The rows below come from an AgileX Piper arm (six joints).
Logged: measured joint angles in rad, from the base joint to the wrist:
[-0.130 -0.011 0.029 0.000 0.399 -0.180]
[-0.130 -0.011 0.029 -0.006 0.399 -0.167]
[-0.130 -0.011 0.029 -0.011 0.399 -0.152]
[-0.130 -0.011 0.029 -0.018 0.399 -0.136]
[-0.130 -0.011 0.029 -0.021 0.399 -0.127]
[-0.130 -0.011 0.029 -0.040 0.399 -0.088]
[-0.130 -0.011 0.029 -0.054 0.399 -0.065]
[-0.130 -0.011 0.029 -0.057 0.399 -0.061]
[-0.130 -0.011 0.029 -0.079 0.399 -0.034]
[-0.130 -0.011 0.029 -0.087 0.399 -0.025]
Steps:
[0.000 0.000 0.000 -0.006 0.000 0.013]
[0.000 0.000 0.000 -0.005 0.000 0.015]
[0.000 0.000 0.000 -0.007 0.000 0.016]
[0.000 0.000 0.000 -0.003 0.000 0.009]
[0.000 0.000 0.000 -0.019 0.000 0.039]
[0.000 0.000 0.000 -0.014 0.000 0.023]
[0.000 0.000 0.000 -0.003 0.000 0.004]
[0.000 0.000 0.000 -0.022 0.000 0.027]
[0.000 0.000 0.000 -0.008 0.000 0.009]

